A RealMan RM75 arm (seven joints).
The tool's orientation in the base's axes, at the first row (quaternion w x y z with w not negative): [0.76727, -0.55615, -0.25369, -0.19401]
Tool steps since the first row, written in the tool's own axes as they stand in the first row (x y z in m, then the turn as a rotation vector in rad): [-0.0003, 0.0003, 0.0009, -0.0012, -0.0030, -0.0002]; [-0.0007, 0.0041, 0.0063, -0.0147, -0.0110, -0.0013]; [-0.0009, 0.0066, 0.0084, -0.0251, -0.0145, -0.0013]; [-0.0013, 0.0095, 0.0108, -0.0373, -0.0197, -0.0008]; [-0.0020, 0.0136, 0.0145, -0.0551, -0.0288, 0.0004]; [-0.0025, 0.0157, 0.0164, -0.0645, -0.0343, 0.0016]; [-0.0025, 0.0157, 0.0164, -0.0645, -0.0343, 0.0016]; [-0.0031, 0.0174, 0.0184, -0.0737, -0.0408, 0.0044]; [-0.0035, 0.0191, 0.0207, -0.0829, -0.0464, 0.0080]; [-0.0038, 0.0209, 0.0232, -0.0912, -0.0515, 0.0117]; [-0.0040, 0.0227, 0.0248, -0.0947, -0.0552, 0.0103]
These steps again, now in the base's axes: [-0.0002, 0.0010, -0.0002, -0.0027, -0.0011, 0.0015]; [0.0007, 0.0073, -0.0019, -0.0179, -0.0044, -0.0009]; [0.0017, 0.0100, -0.0034, -0.0282, -0.0053, -0.0046]; [0.0026, 0.0132, -0.0052, -0.0410, -0.0062, -0.0079]; [0.0038, 0.0180, -0.0078, -0.0606, -0.0076, -0.0115]; [0.0043, 0.0205, -0.0092, -0.0715, -0.0080, -0.0127]; [0.0043, 0.0205, -0.0092, -0.0715, -0.0080, -0.0127]; [0.0044, 0.0229, -0.0104, -0.0831, -0.0072, -0.0127]; [0.0047, 0.0256, -0.0113, -0.0943, -0.0053, -0.0131]; [0.0051, 0.0285, -0.0122, -0.1045, -0.0032, -0.0133]; [0.0057, 0.0306, -0.0133, -0.1092, -0.0056, -0.0130]
